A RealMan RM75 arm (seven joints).
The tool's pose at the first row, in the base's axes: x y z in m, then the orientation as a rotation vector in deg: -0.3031 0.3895 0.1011 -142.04 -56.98 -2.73
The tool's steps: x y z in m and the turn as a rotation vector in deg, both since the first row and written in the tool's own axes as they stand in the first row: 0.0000 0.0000 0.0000 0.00 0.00 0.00; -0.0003 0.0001 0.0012 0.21 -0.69 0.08; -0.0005 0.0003 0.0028 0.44 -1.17 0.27; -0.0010 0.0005 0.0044 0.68 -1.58 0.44; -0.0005 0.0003 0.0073 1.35 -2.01 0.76; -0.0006 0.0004 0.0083 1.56 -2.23 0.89; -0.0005 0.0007 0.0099 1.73 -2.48 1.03; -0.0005 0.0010 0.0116 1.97 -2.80 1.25; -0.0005 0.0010 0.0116 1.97 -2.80 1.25; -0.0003 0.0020 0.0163 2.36 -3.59 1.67; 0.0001 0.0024 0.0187 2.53 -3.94 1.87; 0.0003 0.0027 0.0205 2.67 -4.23 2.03; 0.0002 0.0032 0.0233 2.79 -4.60 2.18; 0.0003 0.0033 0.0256 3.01 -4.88 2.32
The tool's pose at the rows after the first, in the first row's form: -0.3031 0.3895 0.1011 -142.04 -56.98 -2.73; -0.3034 0.3898 0.0999 -142.06 -57.12 -1.75; -0.3037 0.3902 0.0984 -142.07 -57.03 -0.97; -0.3041 0.3904 0.0968 -142.03 -56.94 -0.29; -0.3043 0.3921 0.0944 -141.68 -56.57 0.67; -0.3044 0.3925 0.0934 -141.60 -56.45 1.09; -0.3044 0.3930 0.0919 -141.57 -56.34 1.53; -0.3044 0.3936 0.0903 -141.53 -56.15 2.11; -0.3044 0.3936 0.0903 -141.53 -56.15 2.11; -0.3042 0.3951 0.0857 -141.55 -55.86 3.42; -0.3040 0.3961 0.0835 -141.56 -55.71 3.99; -0.3039 0.3969 0.0818 -141.57 -55.59 4.47; -0.3040 0.3977 0.0791 -141.61 -55.53 5.04; -0.3042 0.3987 0.0770 -141.53 -55.41 5.53
